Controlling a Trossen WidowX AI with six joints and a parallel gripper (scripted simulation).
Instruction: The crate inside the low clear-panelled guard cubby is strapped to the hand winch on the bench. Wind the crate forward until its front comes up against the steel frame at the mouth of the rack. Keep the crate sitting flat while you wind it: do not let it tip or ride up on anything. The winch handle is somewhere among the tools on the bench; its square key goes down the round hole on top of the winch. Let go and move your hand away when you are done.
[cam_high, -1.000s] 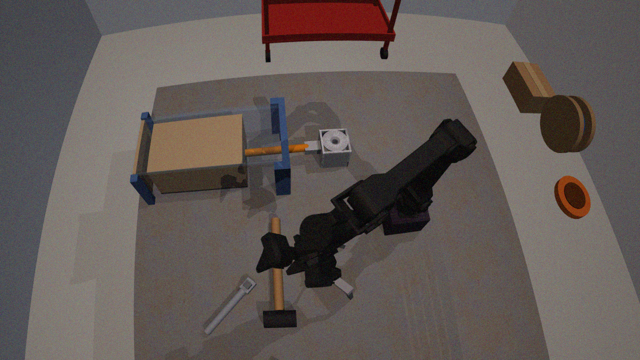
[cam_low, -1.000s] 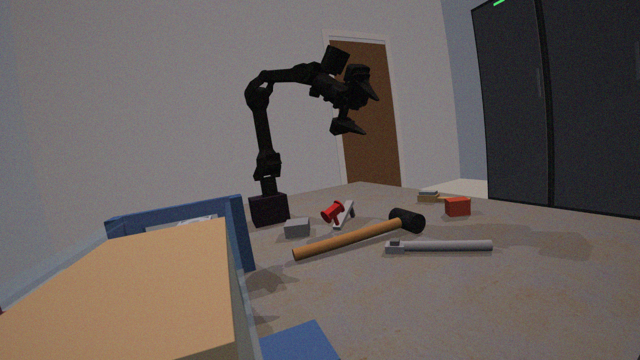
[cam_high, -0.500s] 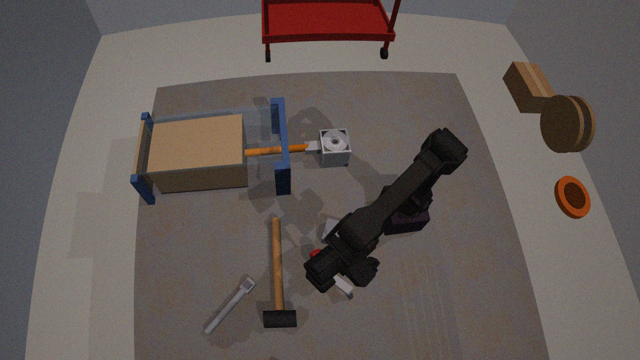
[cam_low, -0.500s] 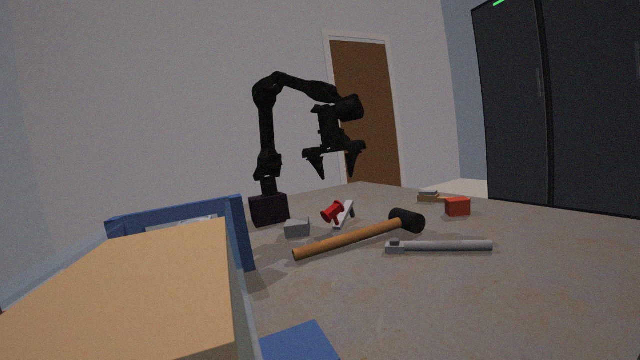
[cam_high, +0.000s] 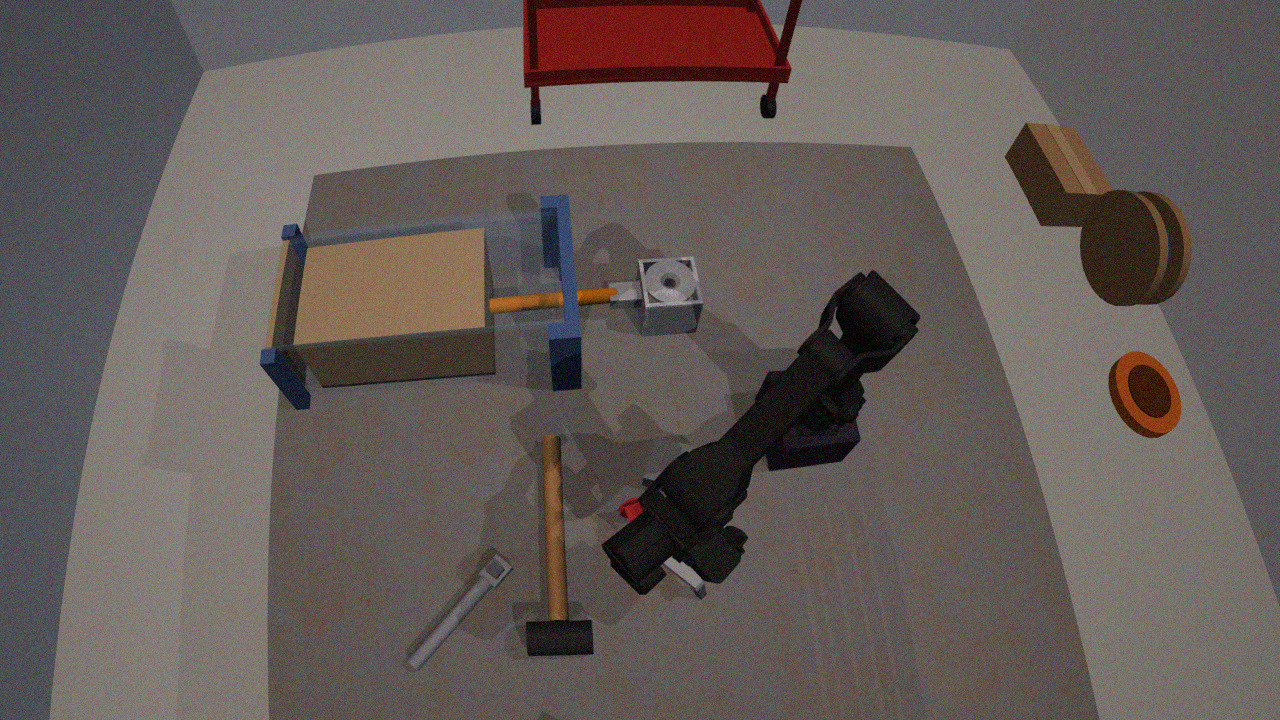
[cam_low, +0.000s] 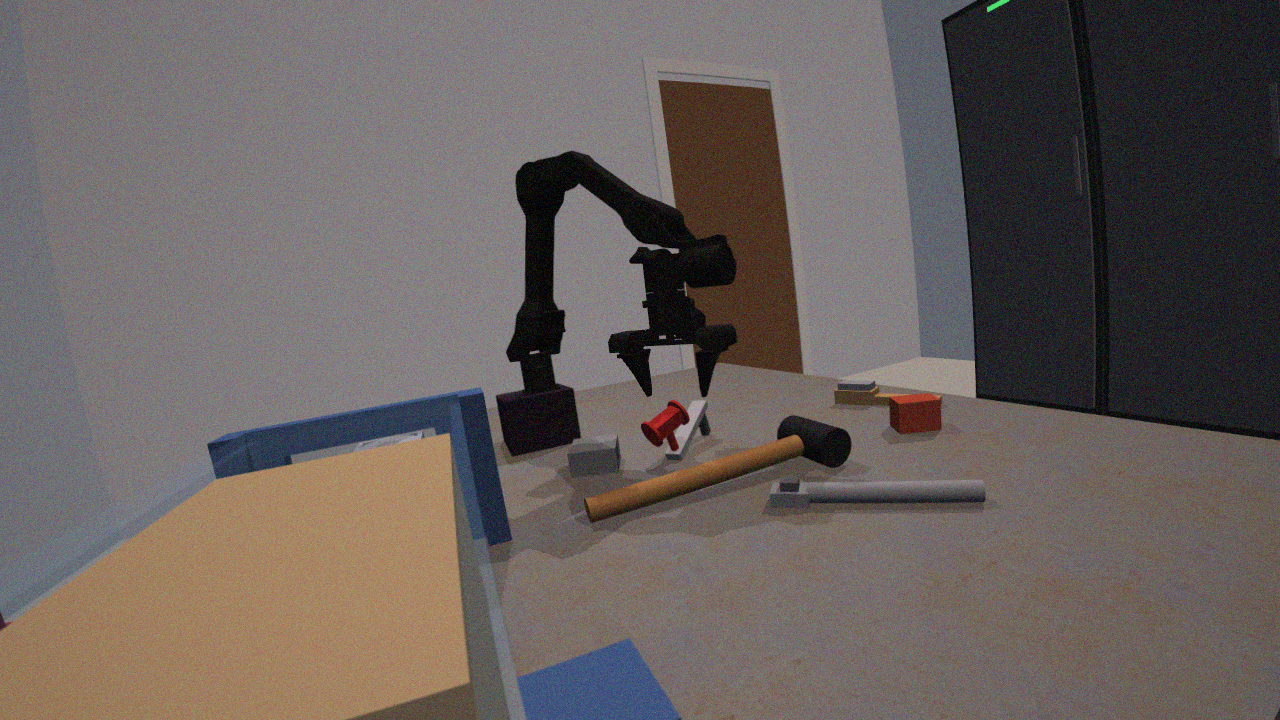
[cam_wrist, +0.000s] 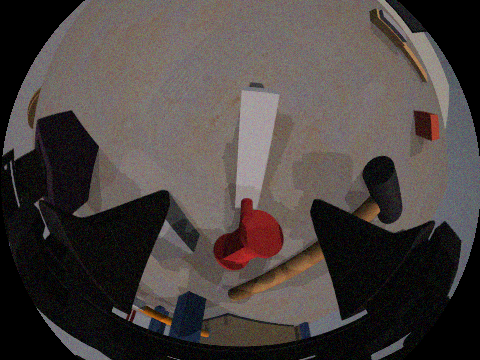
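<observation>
Now: gripper tip 50 mm above the winch handle and 10 mm short of it. The rest, counted from my gripper tip: red knob 40 mm below, 40 mm ahead, 30 mm to the right; then blue steel frame 400 mm to the right, 140 mm ahead, 20 mm above; then small grey block 130 mm to the right, 70 mm below, 10 mm behind.
</observation>
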